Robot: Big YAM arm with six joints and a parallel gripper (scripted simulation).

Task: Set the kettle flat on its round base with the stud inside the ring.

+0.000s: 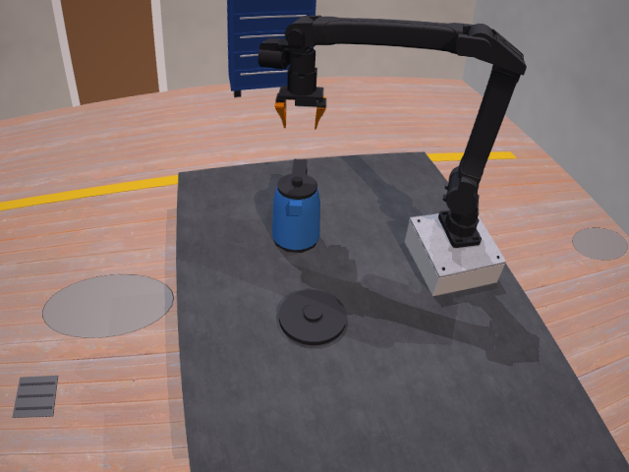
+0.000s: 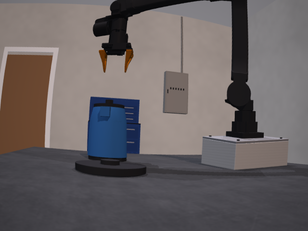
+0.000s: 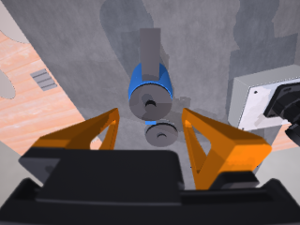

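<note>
Now: the blue kettle 10 mm ahead of my hand, 30 mm to the left of it and 210 mm below it. Also, from my hand: black round base 10 mm ahead, 340 mm to the left, 290 mm below.
</note>
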